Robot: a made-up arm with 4 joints.
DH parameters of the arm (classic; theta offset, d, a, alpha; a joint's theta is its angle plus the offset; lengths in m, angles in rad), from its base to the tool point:
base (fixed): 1.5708 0.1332 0 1.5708
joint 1: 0 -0.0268 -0.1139 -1.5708
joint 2: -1.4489 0 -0.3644 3.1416
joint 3: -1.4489 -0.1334 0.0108 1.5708
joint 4: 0 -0.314 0.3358 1.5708
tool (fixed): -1.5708 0.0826 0 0
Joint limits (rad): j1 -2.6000..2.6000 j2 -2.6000..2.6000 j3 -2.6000..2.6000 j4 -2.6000..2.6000
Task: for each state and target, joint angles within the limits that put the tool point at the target. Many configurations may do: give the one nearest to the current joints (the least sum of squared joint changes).
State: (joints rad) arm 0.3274 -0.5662 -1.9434 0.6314
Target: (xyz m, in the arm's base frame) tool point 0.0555 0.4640 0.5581
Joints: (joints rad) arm 0.6669 -1.2808 -1.5077 0.4942
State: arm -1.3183 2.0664 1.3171 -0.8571
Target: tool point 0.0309 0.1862 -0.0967
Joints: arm -2.1332 2.6000 1.1745 -0.1969
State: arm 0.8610 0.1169 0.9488 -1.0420
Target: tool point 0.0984 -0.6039 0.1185
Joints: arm 0.8831 0.8174 1.1760 -0.9718
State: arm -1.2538 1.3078 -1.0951 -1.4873
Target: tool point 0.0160 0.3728 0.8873
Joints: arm -1.4527 2.0668 -1.7408 -0.9863
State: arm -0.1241 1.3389 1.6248 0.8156
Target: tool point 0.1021 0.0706 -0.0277
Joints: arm 0.9227 1.7688 0.8123 1.2192
